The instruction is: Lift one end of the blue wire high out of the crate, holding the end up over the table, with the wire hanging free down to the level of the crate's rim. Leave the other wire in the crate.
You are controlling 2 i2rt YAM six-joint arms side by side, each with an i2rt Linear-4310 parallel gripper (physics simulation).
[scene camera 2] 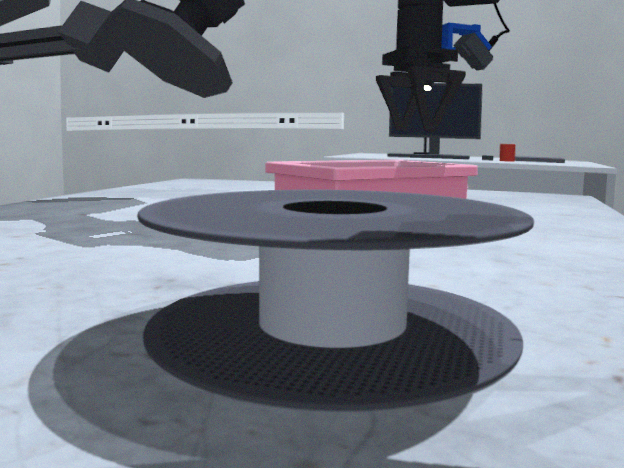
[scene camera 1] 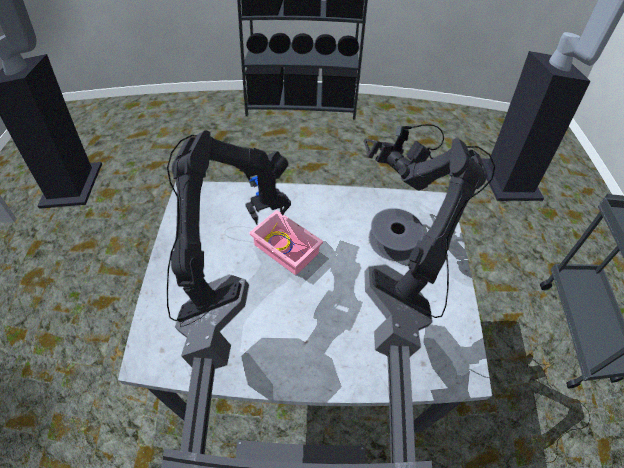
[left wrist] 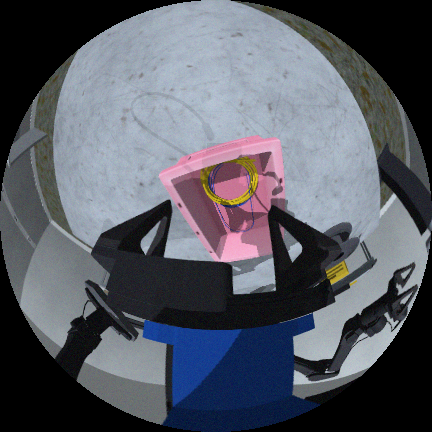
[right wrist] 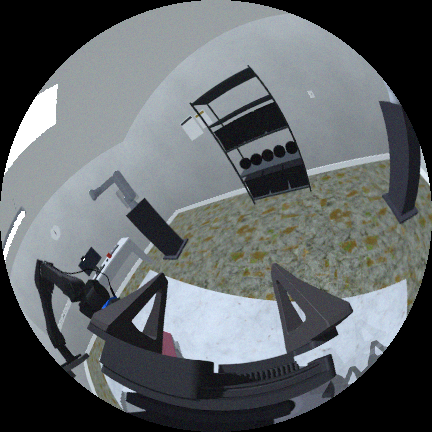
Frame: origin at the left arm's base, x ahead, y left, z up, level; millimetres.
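Seen in the pictures: left gripper, fingertip midpoint: (scene camera 2: 414,131) (scene camera 1: 269,219) (left wrist: 221,206); right gripper, fingertip midpoint: (scene camera 1: 374,141) (right wrist: 216,275); left arm's base at its link origin: (scene camera 1: 208,303) (left wrist: 106,314); right arm's base at its link origin: (scene camera 1: 401,294).
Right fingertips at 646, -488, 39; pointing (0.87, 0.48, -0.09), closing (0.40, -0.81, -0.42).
Pixels of each thing's top centre, then the offset from my right fingertips to it, as dx, dy, dz. "spot": a spot on its surface instead. Level surfaces: height alone.
- pink crate at its top centre: (scene camera 2: 373,163) (left wrist: 238,224) (scene camera 1: 285,236) -268, +306, -220
- thick yellow wire coil at a spot on its surface: (left wrist: 254,182) spot: -222, +299, -282
- thinner blue wire at a spot on its surface: (left wrist: 232,204) spot: -284, +300, -286
- large grey spool at its top centre: (scene camera 2: 335,206) (scene camera 1: 397,228) (left wrist: 337,256) -214, -96, -224
- table at its surface level: dz -290
A pink crate (scene camera 1: 276,259) (scene camera 2: 403,185) (left wrist: 235,250) stands on the table; a little of it shows in the right wrist view (right wrist: 169,344). Inside, a thick yellow wire coil (scene camera 1: 278,232) (left wrist: 254,182) lies over and around the thinner blue wire (left wrist: 231,205). A blue loop reaches past the coil along the crate floor; I cannot tell where the blue wire's ends are. My left gripper (scene camera 1: 271,215) (scene camera 2: 415,128) (left wrist: 221,206) is open and empty, pointing down above the crate's far left end in scene camera 1. My right gripper (scene camera 1: 369,149) (right wrist: 216,275) is open and empty, raised near the table's far edge.
A large grey spool (scene camera 1: 384,226) (scene camera 2: 332,297) (left wrist: 342,245) stands on the table (scene camera 1: 287,307) to the right of the crate in scene camera 1. Behind the table is a shelf rack (scene camera 1: 302,60). A cart (scene camera 1: 589,312) stands at the right.
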